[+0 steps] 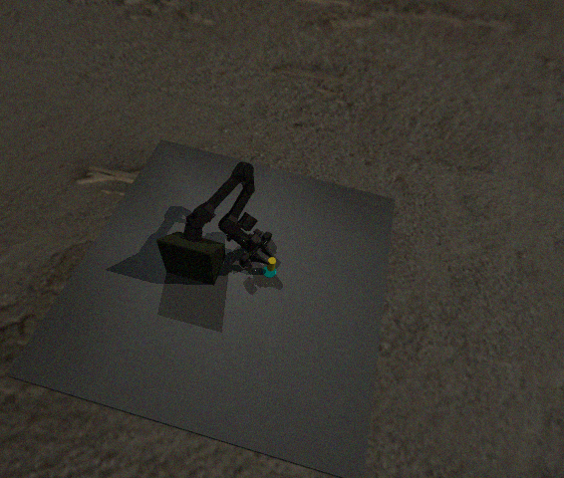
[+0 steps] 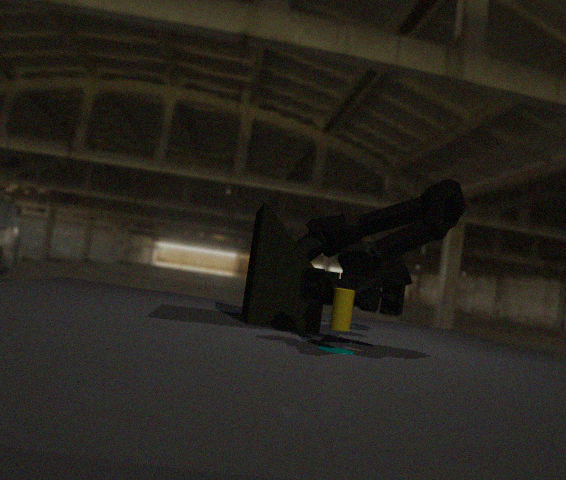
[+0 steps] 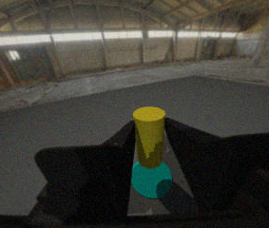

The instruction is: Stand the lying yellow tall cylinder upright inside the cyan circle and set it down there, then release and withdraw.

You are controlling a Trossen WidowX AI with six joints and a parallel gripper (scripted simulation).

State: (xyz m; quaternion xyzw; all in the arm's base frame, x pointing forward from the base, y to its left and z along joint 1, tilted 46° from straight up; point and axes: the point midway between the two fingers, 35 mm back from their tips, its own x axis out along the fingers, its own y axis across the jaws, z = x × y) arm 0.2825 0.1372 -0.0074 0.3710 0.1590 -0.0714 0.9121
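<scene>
My gripper tip is 90 mm above the cyan circle. The rest, counted from my gripper tip: yellow tall cylinder 20 mm below.
</scene>
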